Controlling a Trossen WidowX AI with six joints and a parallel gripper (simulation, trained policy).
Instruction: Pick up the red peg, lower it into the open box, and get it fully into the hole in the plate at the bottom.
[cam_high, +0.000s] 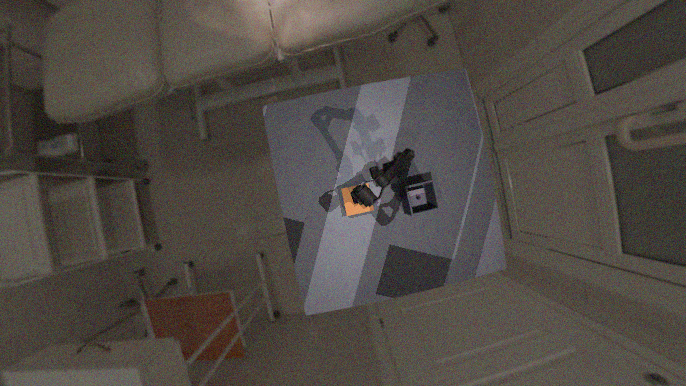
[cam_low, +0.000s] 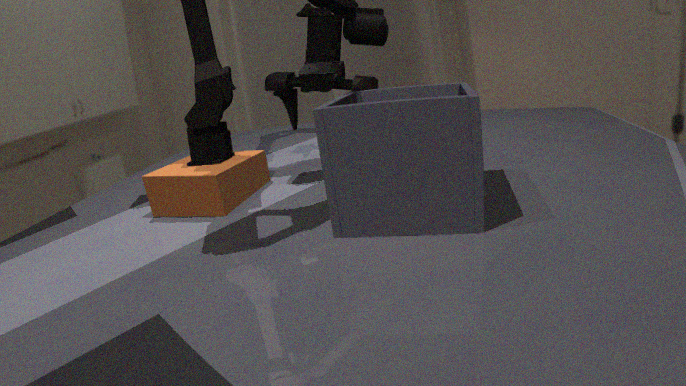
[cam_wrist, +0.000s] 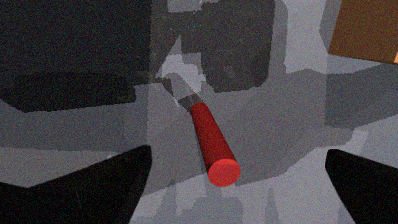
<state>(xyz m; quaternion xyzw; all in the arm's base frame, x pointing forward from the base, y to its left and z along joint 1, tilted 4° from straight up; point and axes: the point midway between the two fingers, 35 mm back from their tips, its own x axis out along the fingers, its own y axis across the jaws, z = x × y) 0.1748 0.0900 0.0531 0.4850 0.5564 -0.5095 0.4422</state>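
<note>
The red peg lies 1 cm ahead of my gripper tip and 3 cm below it. From my gripper tip the other things lie so: plate: 15 cm ahead, 21 cm to the right, 2 cm below.
</note>
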